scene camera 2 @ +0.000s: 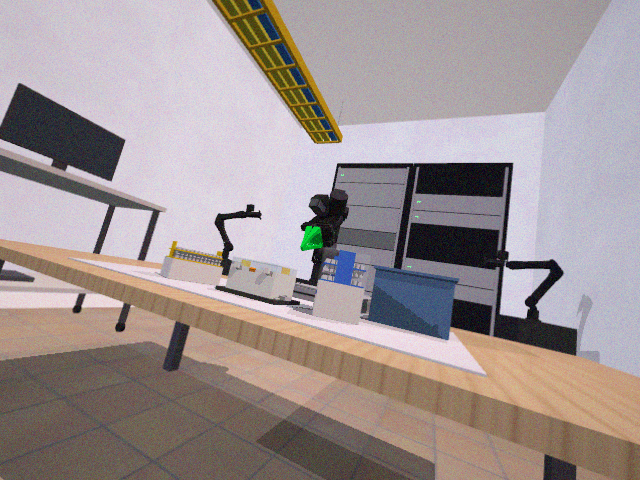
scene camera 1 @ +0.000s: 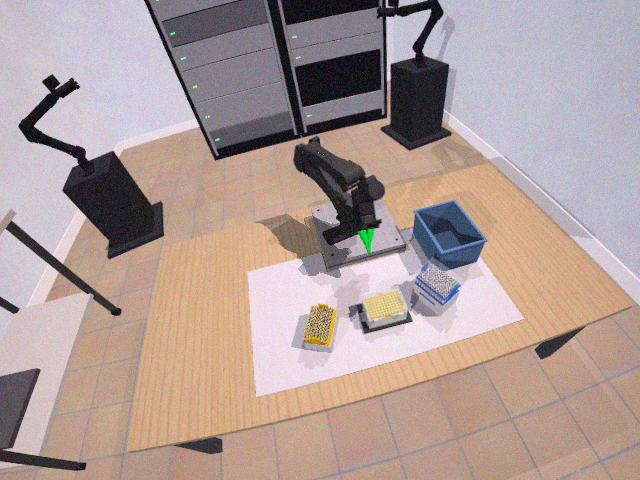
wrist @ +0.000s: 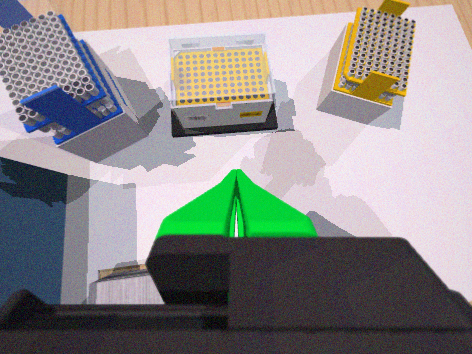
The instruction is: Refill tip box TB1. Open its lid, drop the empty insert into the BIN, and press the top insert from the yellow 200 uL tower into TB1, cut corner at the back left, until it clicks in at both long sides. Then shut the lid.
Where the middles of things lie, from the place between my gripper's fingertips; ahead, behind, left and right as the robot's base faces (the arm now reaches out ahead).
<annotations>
Now: the clear lid (scene camera 1: 387, 302) 14 cm ahead of my hand, 3 cm to the right of it and 7 cm below it. The rest, counted from my hand: 200 uL tower (scene camera 2: 341, 284) (18 cm ahead, 14 cm to the left, 8 cm below); blue bin (scene camera 2: 419, 302) (2 cm ahead, 31 cm to the left, 8 cm below).
</annotations>
